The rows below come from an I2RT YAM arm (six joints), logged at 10 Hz.
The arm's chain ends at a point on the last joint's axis. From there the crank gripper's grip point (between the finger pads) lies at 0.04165 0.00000 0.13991 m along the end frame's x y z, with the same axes.
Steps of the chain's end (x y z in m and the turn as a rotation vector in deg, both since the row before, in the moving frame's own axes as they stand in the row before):
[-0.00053 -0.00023 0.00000 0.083 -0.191 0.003]
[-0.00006 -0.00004 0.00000 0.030 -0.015 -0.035]
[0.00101 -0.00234 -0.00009 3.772 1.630 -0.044]
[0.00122 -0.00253 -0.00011 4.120 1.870 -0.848]
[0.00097 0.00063 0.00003 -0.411 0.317 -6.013]
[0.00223 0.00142 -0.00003 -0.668 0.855 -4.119]
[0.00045 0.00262 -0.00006 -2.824 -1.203 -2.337]
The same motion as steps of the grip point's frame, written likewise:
[-0.00100 -0.00043 0.00014 0.083 -0.191 0.003]
[-0.00010 -0.00014 0.00001 0.030 -0.015 -0.035]
[0.00497 -0.01154 -0.00163 3.772 1.630 -0.044]
[0.00568 -0.01318 -0.00193 4.120 1.870 -0.848]
[0.00157 -0.00277 -0.00019 -0.411 0.317 -6.013]
[0.00426 -0.00002 -0.00066 -0.668 0.855 -4.119]
[-0.00239 0.00789 0.00065 -2.824 -1.203 -2.337]

